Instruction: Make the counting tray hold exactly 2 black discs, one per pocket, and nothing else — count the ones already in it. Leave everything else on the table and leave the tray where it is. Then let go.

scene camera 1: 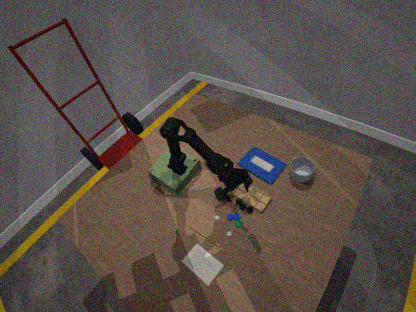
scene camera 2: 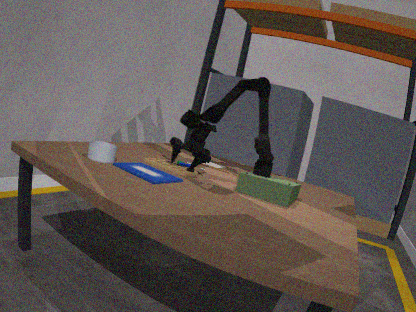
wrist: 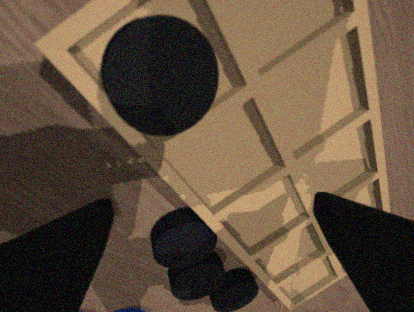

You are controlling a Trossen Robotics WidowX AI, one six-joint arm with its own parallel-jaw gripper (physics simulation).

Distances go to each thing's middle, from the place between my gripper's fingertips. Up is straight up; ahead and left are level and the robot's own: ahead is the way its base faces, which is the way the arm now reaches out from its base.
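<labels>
Tan counting tray [wrist: 296,112]: 30 mm ahead of my hand, 30 mm to the left of it, 10 mm below it.
</labels>
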